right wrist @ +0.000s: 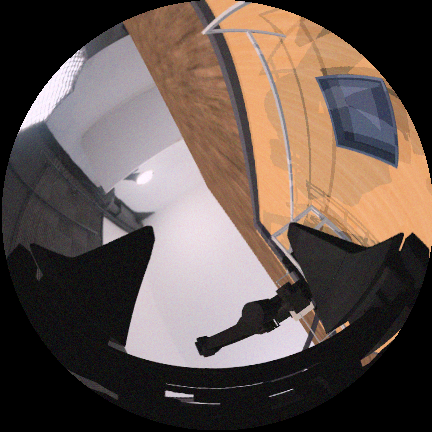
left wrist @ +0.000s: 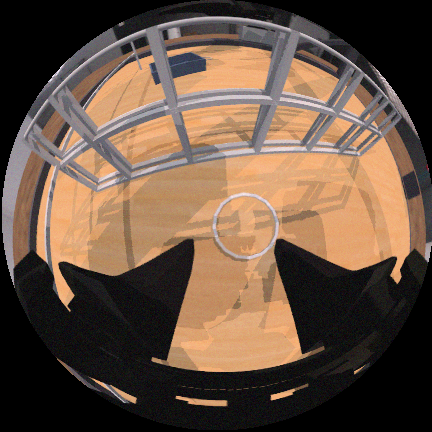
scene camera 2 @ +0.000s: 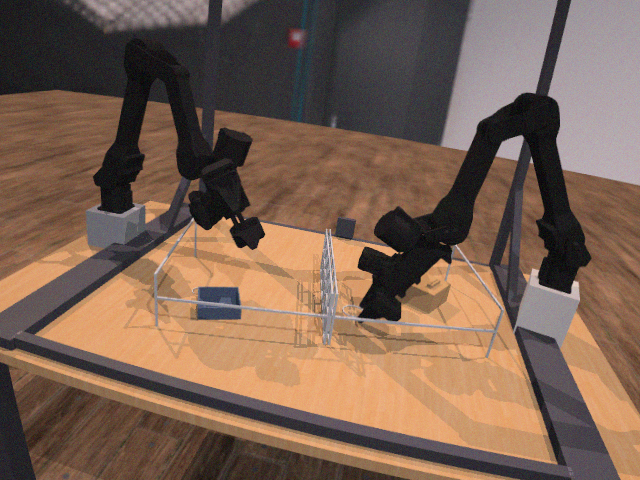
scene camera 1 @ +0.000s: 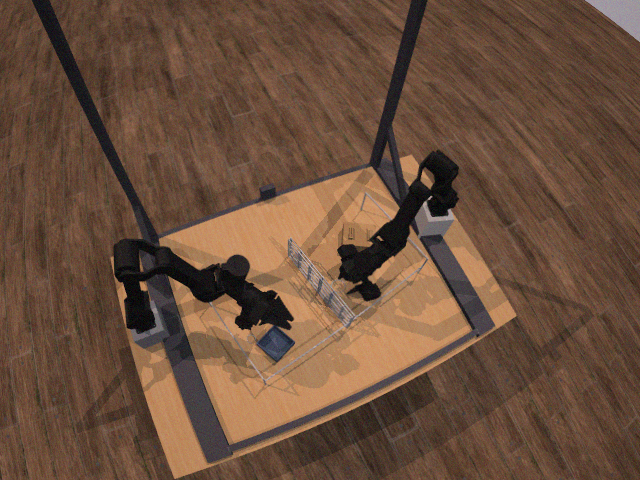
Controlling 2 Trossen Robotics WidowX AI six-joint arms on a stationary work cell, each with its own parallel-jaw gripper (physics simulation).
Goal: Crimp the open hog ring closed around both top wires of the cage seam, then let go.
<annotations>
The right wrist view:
my right gripper
dark blue tray: on the table
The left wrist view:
my left gripper
dark blue tray
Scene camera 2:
my left gripper
my right gripper
dark blue tray
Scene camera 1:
my left gripper
my right gripper
</annotations>
